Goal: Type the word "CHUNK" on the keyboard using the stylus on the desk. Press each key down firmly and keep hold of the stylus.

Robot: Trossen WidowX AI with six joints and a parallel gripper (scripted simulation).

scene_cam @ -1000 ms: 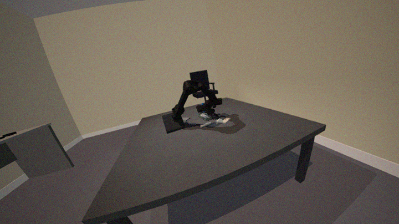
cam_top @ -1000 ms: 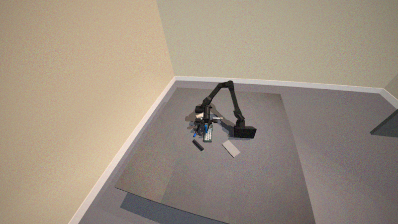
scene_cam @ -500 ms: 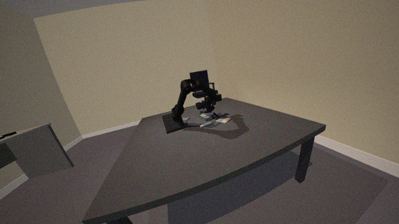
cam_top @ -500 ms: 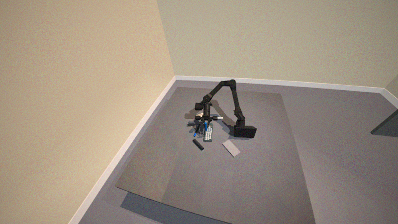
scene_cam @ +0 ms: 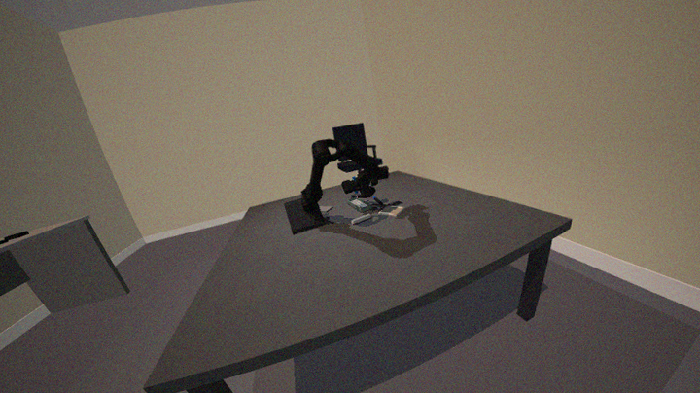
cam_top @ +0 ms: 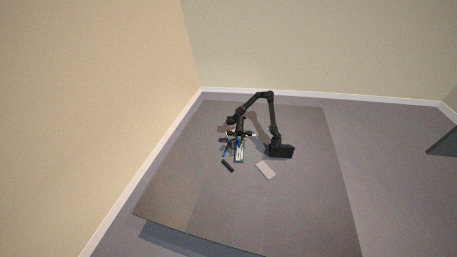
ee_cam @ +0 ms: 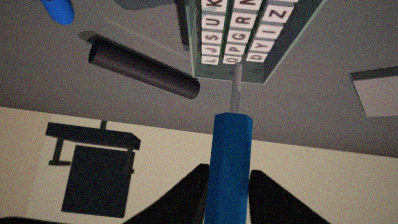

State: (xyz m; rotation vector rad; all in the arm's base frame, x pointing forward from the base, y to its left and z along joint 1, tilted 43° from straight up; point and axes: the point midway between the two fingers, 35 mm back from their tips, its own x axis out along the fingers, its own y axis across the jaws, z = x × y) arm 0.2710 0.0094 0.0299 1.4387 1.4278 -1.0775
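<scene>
Right now my gripper tip is 11 cm short of the blue pen and 10 cm above it. From my gripper tip the other things lie so: blue stylus: 1 cm below; then black cylinder: 12 cm to the left, 9 cm below, 8 cm ahead; then white cylinder: 19 cm to the right, 9 cm below, 8 cm behind.
</scene>
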